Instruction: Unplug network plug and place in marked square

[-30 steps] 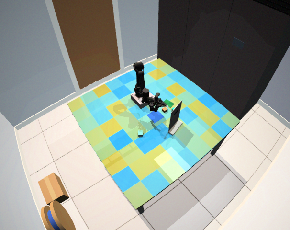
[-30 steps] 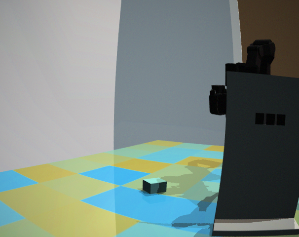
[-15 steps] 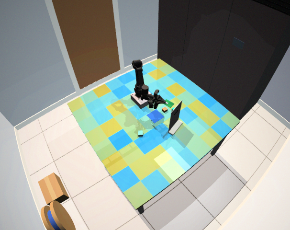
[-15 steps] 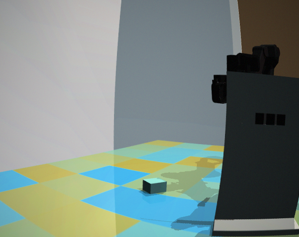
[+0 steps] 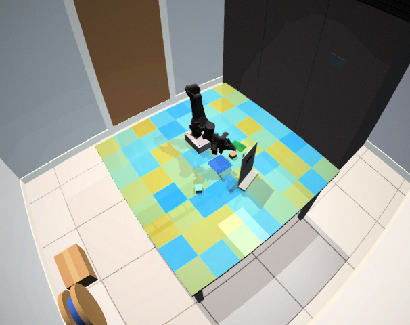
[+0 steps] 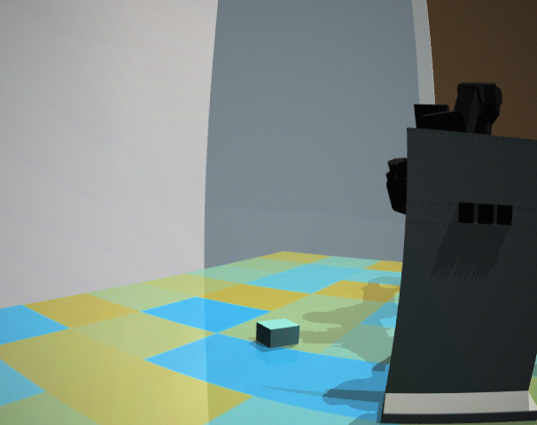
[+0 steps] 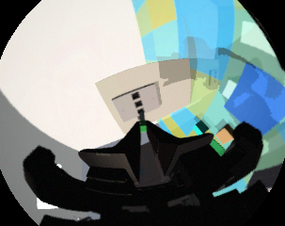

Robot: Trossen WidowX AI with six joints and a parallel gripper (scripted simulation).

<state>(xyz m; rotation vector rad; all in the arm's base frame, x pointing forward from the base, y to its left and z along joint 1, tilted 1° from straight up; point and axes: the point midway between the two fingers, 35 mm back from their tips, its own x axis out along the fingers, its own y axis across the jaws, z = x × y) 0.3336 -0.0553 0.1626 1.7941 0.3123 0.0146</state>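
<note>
The dark blue square is 220 mm below my gripper tip, 110 mm behind it and 10 mm to the right of it. Also, from my gripper tip: orange block: 200 mm below, 100 mm to the left, 90 mm behind; upright panel: 100 mm ahead, 90 mm below, 10 mm to the left; small teal piece: 200 mm below, 150 mm to the left, 10 mm behind.
</note>
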